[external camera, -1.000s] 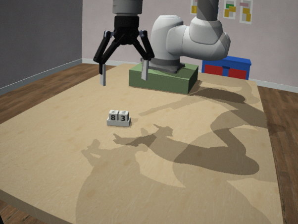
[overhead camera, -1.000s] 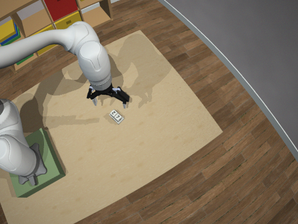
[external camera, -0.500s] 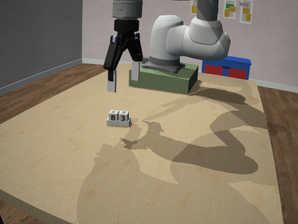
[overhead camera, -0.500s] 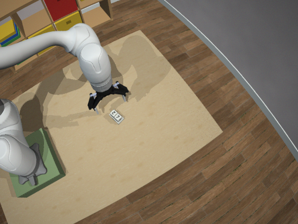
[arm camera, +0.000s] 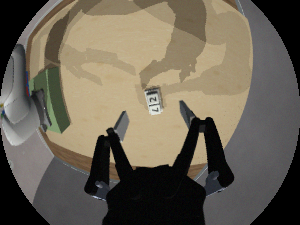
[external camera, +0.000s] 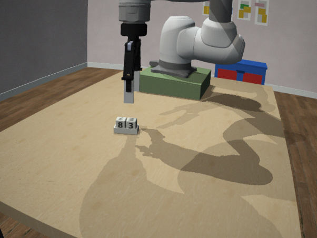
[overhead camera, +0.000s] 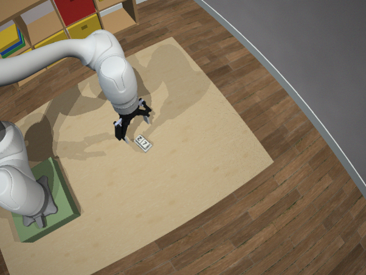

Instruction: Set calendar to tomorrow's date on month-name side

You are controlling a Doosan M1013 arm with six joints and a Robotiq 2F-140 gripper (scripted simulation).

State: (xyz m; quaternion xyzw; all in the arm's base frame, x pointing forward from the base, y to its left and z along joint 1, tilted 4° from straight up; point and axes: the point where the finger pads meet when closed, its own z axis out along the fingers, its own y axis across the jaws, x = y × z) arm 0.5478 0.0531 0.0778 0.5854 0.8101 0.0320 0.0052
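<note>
My hand is 12 cm above the grey tray and 2 cm to the left of it.
</note>
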